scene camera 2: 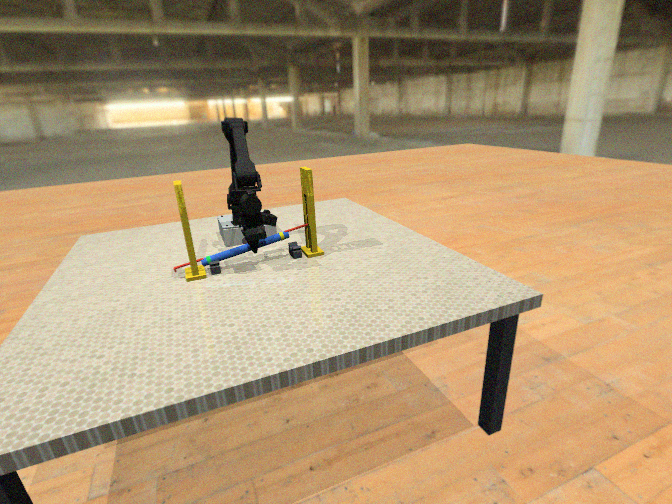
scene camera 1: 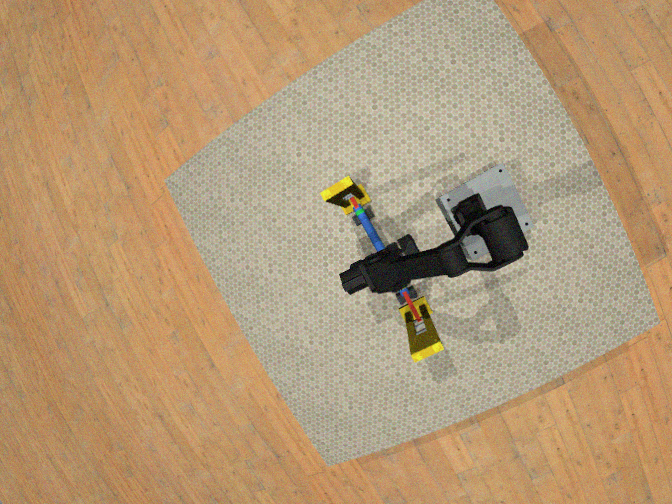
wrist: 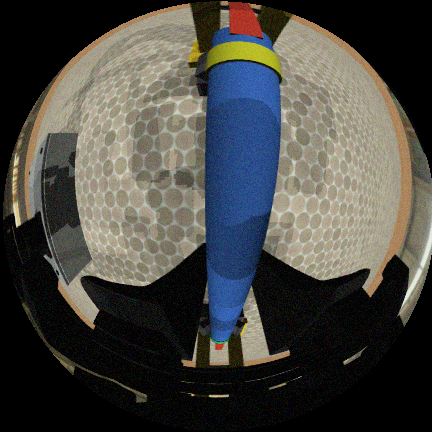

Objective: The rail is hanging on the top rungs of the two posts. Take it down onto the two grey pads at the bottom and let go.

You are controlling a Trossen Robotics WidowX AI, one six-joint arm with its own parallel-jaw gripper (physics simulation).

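Frame: origin at the arm's base, x ahead, y left, z up, level; metres.
Seen in the pictures: gripper, fingertip midpoint: (scene camera 2: 254, 251) (wrist: 227, 249); arm's base, link origin: (scene camera 1: 465, 212) (wrist: 41, 233).
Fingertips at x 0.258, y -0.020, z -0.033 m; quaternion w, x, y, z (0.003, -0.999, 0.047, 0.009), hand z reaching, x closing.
Note:
Pixels of each thing's middle, then the offset from my fingertips to it. Level surfaces: height alone.
- rail, body centre: (wrist: 227, 293) (scene camera 1: 380, 249) (scene camera 2: 246, 248) 0.025 m right, 0.002 m back, 0.019 m up
- dark grey pad, body centre: (wrist: 220, 320) (scene camera 1: 363, 216) (scene camera 2: 214, 264) 0.135 m right, 0.009 m back, 0.019 m down
- table, surface height: 0.041 m down
The rail (scene camera 1: 371, 234) (scene camera 2: 230, 252) (wrist: 242, 150) is a blue tube with red ends, a green band and a yellow band. My gripper (scene camera 1: 390, 269) (scene camera 2: 255, 246) (wrist: 227, 249) is shut on its blue middle from above; the arm hides the fingertips in the overhead view. The rail is tilted: its green-band end is low, close above or at one dark grey pad (scene camera 2: 215, 267), and I cannot tell whether they touch. Its yellow-band end is higher, above the other grey pad (scene camera 2: 294, 250) (wrist: 201, 77). The red ends reach the two yellow posts (scene camera 2: 185, 233) (scene camera 2: 308, 200).
The arm's grey base plate (scene camera 1: 504, 187) (wrist: 67, 210) stands to one side of the rail. The posts rise well above the rail on both sides of the gripper. The table (scene camera 2: 271, 336) has a pebble-patterned top and stands on a wooden floor (scene camera 2: 597, 244).

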